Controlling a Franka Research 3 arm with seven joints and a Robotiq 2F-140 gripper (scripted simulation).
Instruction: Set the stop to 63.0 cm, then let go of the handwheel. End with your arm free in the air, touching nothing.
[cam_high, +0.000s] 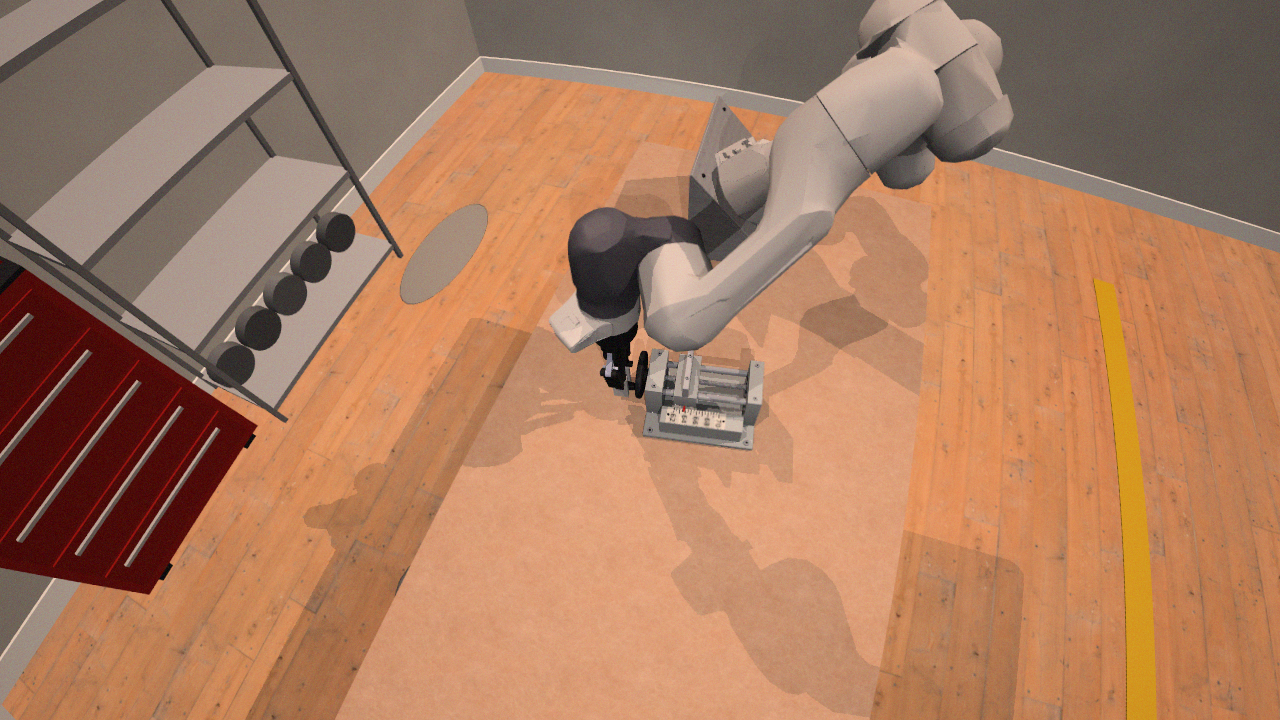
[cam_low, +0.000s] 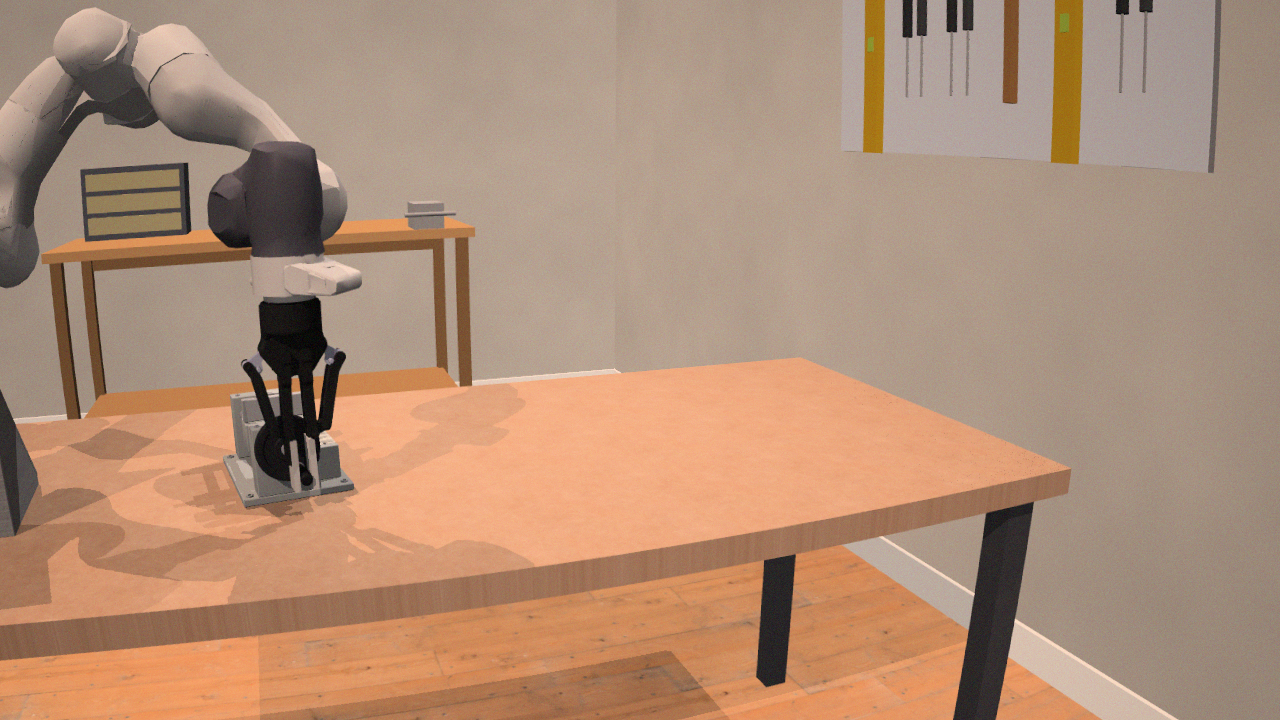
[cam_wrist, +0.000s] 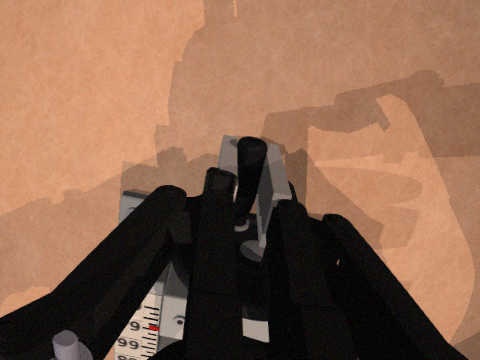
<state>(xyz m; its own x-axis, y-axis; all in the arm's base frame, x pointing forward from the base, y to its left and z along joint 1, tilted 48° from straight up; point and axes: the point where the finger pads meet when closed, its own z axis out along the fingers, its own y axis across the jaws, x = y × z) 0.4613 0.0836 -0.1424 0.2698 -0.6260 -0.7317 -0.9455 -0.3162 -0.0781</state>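
Right now my hand is 2 cm to the right of the black handwheel, 1 cm past it and 1 cm above it. Round my hand: sliding stop 11 cm to the left, 3 cm behind, 3 cm above.
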